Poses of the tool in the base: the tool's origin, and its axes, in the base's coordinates. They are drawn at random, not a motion.
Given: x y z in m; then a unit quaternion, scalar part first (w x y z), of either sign.
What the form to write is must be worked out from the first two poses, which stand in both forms.
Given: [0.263 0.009 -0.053 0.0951 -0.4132 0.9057 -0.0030]
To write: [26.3 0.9 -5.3 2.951 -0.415 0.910 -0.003]
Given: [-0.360 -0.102 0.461 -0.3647 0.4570 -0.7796 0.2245]
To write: [-36.0 -10.2 46.1 2.395 -0.491 0.837 -0.241]
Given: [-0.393 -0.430 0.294 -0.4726 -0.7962 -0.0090 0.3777]
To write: [-39.3 -43.0 29.4 2.157 0.903 0.010 -0.429]
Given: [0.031 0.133 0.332 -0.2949 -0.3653 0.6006 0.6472]
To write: [3.1 13.3 33.2 2.543 0.382 -0.629 -0.677]
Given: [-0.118 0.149 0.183 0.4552 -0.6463 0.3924 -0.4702]
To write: [-11.8 14.9 18.3 2.196 -0.726 0.441 -0.528]
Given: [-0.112 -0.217 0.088 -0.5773 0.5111 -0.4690 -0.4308]
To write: [-11.2 -21.7 8.8 1.911 -0.626 0.574 0.528]
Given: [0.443 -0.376 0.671 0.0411 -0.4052 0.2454 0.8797]
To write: [44.3 -37.6 67.1 3.059 -0.406 0.246 0.880]
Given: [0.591 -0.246 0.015 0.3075 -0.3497 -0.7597 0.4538]
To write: [59.1 -24.6 1.5 2.516 -0.368 -0.798 0.477]
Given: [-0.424 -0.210 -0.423 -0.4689 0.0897 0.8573 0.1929]
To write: [-42.4 -21.0 -42.3 2.166 -0.102 -0.971 -0.218]
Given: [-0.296 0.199 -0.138 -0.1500 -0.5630 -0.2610 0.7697]
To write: [-29.6 19.9 -13.8 2.840 0.569 0.264 -0.778]
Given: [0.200 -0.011 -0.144 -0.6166 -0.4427 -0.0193 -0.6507]
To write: [20.0 -1.1 -14.4 1.813 0.562 0.025 0.827]
